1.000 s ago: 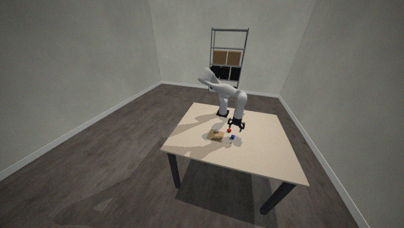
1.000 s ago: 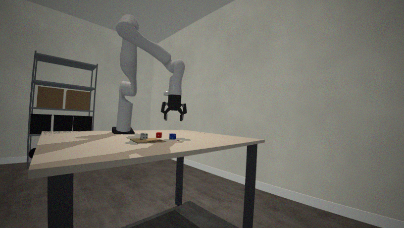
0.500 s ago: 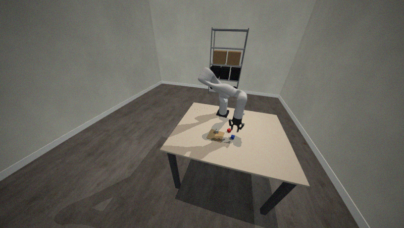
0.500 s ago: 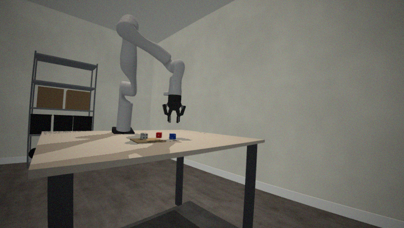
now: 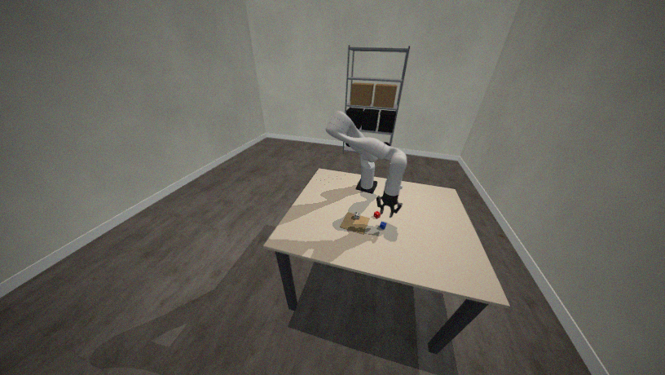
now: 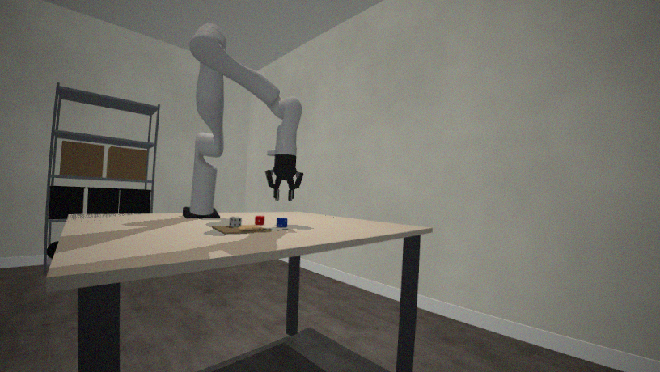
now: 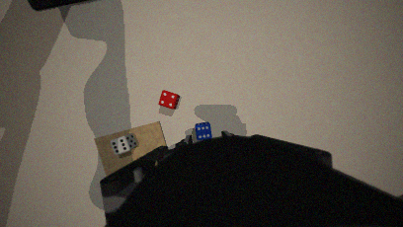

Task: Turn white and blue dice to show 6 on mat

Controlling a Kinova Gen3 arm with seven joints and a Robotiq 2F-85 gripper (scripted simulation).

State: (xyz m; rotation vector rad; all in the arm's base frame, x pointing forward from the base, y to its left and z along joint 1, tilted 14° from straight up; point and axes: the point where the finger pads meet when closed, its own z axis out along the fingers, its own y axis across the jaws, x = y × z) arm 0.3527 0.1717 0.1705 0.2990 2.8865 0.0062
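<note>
Now: hand 9 cm above the blue die. The rest, counted from my hand: tan mat 16 cm to the right, 11 cm below, 2 cm ahead; white die 16 cm to the right, 9 cm below, 3 cm behind; red die 9 cm below, 8 cm behind, 5 cm to the right.
</note>
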